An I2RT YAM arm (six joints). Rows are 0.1 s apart.
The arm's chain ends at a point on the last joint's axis. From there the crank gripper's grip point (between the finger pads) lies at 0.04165 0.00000 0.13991 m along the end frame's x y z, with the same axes.
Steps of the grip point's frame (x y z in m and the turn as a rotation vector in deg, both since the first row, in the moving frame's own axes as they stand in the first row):
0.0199 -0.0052 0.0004 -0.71 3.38 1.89
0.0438 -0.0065 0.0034 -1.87 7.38 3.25
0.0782 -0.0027 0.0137 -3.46 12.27 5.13
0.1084 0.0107 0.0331 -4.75 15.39 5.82
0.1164 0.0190 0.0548 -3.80 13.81 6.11
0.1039 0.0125 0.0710 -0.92 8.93 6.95
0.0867 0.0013 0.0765 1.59 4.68 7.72
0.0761 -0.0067 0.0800 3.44 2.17 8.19
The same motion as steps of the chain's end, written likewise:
0.0118 -0.0084 0.0031 -0.71 3.38 1.89
0.0264 -0.0138 0.0100 -1.87 7.38 3.25
0.0500 -0.0158 0.0261 -3.46 12.27 5.13
0.0737 -0.0063 0.0498 -4.75 15.39 5.82
0.0850 0.0040 0.0692 -3.80 13.81 6.11
0.0832 0.0040 0.0792 -0.92 8.93 6.95
0.0756 -0.0012 0.0803 1.59 4.68 7.72
0.0707 -0.0047 0.0817 3.44 2.17 8.19

